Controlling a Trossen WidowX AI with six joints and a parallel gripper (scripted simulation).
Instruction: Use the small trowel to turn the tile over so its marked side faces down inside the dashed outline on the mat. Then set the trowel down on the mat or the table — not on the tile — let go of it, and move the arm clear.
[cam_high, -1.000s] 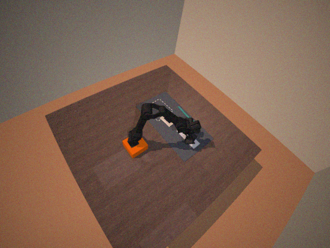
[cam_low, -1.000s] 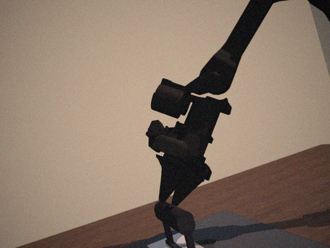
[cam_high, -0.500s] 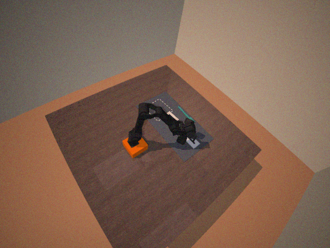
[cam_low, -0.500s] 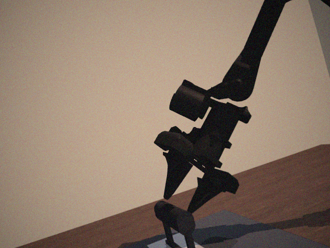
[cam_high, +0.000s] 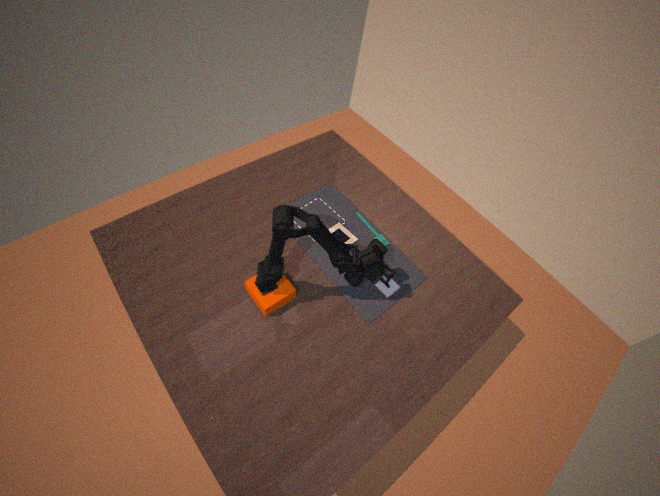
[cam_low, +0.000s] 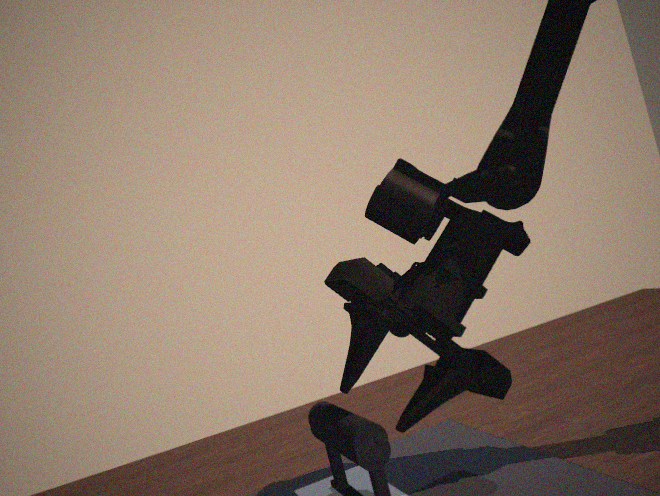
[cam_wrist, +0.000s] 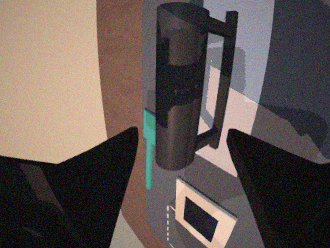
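The trowel lies 5 cm below my gripper tip and 2 cm ahead of it. From my gripper tip the other things lie so: slim teal tool (15 cm to the left, 15 cm ahead, 8 cm below); then grey mat (16 cm to the left, 10 cm below, 2 cm ahead); then cream tile (21 cm to the left, 8 cm below).
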